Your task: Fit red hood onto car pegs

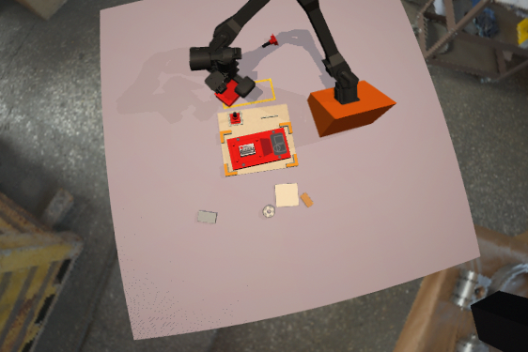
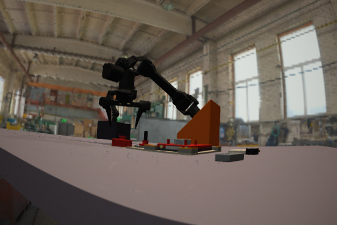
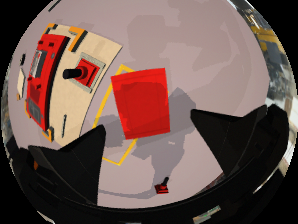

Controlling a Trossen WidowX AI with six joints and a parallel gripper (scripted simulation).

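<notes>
Right now my gripper tip is 5 cm above the red hood. Also, from my gripper tip: grey engine block: 24 cm to the left, 4 cm below; beige square tile: 41 cm to the left, 9 cm behind, 6 cm below.
</notes>
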